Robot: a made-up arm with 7 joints. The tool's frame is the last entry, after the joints.
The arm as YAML. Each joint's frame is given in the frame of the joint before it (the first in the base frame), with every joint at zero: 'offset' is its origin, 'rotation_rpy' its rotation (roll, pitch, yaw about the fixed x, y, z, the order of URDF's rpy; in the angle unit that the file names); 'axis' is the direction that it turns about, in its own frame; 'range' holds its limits. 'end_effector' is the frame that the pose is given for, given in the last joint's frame.
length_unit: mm
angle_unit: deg
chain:
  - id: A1
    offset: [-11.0, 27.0, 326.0]
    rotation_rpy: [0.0, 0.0, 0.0]
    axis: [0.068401, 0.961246, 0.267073]
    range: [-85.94, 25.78]
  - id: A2
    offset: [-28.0, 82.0, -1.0]
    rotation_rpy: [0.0, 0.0, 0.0]
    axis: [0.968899, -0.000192, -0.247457]
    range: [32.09, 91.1]
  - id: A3
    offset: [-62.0, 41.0, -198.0]
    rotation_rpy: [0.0, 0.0, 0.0]
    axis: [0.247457, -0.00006, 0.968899]
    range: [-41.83, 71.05]
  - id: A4
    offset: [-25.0, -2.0, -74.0]
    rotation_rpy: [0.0, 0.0, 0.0]
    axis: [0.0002, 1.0, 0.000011]
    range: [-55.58, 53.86]
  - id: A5
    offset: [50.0, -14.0, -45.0]
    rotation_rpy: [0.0, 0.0, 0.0]
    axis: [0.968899, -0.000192, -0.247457]
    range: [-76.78, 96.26]
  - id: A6
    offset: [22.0, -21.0, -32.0]
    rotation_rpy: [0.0, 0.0, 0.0]
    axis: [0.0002, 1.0, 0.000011]
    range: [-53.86, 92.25]
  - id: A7
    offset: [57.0, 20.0, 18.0]
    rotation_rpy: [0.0, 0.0, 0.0]
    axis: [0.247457, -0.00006, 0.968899]
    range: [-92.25, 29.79]
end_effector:
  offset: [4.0, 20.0, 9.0]
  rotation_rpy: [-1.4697, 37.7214, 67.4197]
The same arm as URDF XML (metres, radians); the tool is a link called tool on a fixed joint. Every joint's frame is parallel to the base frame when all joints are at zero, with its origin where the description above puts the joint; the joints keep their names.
<robot name="arm">
  <joint name="tool_joint" type="fixed">
    <parent link="link7"/>
    <child link="tool"/>
    <origin xyz="0.004 0.02 0.009" rpy="-0.0257 0.6584 1.1767"/>
  </joint>
  <joint name="A7" type="revolute">
    <parent link="link6"/>
    <child link="link7"/>
    <origin xyz="0.057 0.02 0.018" rpy="0 0 0"/>
    <axis xyz="0.247497 -0.0001 0.968889"/>
    <limit lower="-1.6101" upper="0.5199"/>
  </joint>
  <joint name="A6" type="revolute">
    <parent link="link5"/>
    <child link="link6"/>
    <origin xyz="0.022 -0.021 -0.032" rpy="0 0 0"/>
    <axis xyz="0.0002 1 0"/>
    <limit lower="-0.94" upper="1.6101"/>
  </joint>
  <joint name="A5" type="revolute">
    <parent link="link4"/>
    <child link="link5"/>
    <origin xyz="0.05 -0.014 -0.045" rpy="0 0 0"/>
    <axis xyz="0.968889 -0.0002 -0.247497"/>
    <limit lower="-1.3401" upper="1.6801"/>
  </joint>
  <joint name="A4" type="revolute">
    <parent link="link3"/>
    <child link="link4"/>
    <origin xyz="-0.025 -0.002 -0.074" rpy="0 0 0"/>
    <axis xyz="0.0002 1 0"/>
    <limit lower="-0.9701" upper="0.94"/>
  </joint>
  <joint name="A3" type="revolute">
    <parent link="link2"/>
    <child link="link3"/>
    <origin xyz="-0.062 0.041 -0.198" rpy="0 0 0"/>
    <axis xyz="0.247497 -0.0001 0.968889"/>
    <limit lower="-0.7301" upper="1.2401"/>
  </joint>
  <joint name="A2" type="revolute">
    <parent link="link1"/>
    <child link="link2"/>
    <origin xyz="-0.028 0.082 -0.001" rpy="0 0 0"/>
    <axis xyz="0.968889 -0.0002 -0.247497"/>
    <limit lower="0.5601" upper="1.59"/>
  </joint>
  <joint name="A1" type="revolute">
    <parent link="base"/>
    <child link="link1"/>
    <origin xyz="-0.011 0.027 0.326" rpy="0 0 0"/>
    <axis xyz="0.068403 0.961235 0.26711"/>
    <limit lower="-1.4999" upper="0.4499"/>
  </joint>
  <link name="base"/>
  <link name="link1"/>
  <link name="link2"/>
  <link name="link3"/>
  <link name="link4"/>
  <link name="link5"/>
  <link name="link6"/>
  <link name="link7"/>
  <link name="tool"/>
</robot>

